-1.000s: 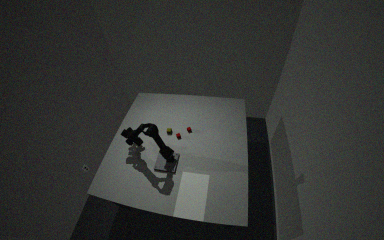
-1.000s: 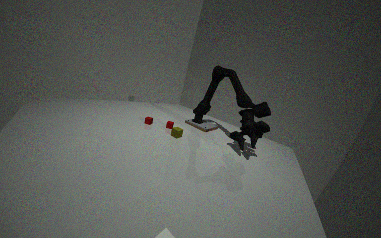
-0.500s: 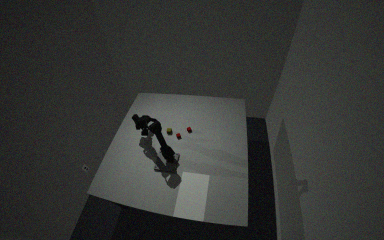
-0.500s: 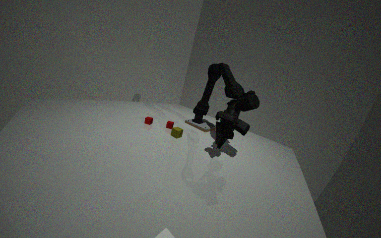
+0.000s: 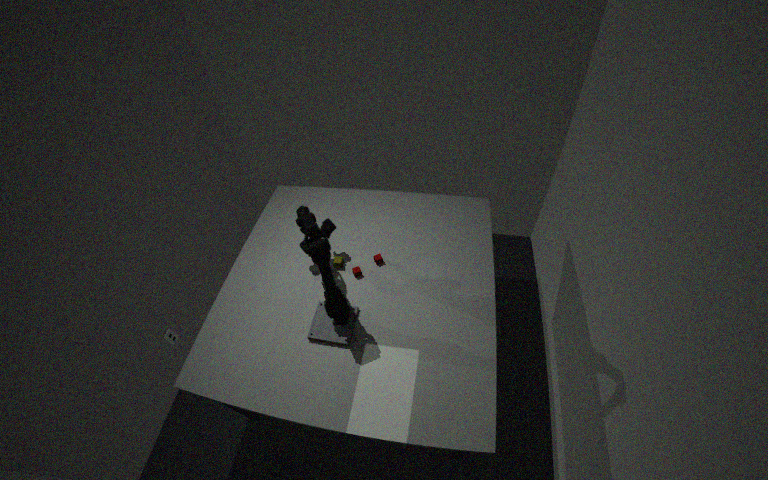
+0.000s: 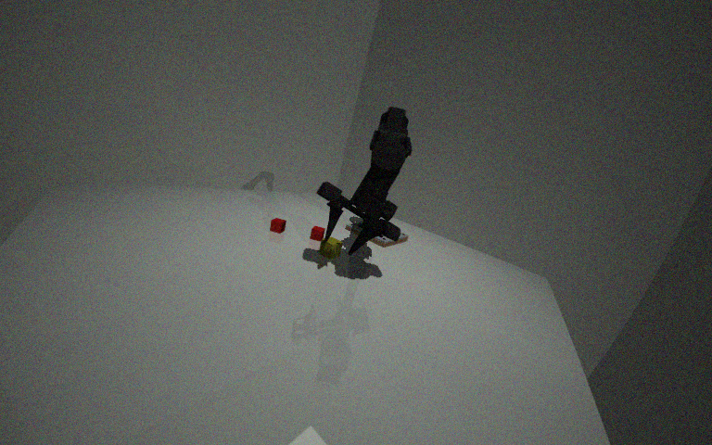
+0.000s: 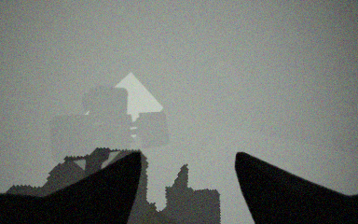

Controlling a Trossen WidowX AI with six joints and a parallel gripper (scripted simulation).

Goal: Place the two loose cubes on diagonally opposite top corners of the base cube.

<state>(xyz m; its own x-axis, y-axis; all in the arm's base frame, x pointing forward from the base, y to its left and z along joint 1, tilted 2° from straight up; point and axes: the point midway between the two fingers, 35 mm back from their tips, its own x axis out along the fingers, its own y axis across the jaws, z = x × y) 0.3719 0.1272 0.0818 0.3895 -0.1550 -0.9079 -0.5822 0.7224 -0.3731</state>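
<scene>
Right now my gripper tip is 9 cm past the yellow cube, 7 cm to the left of it and 5 cm above it.
</scene>
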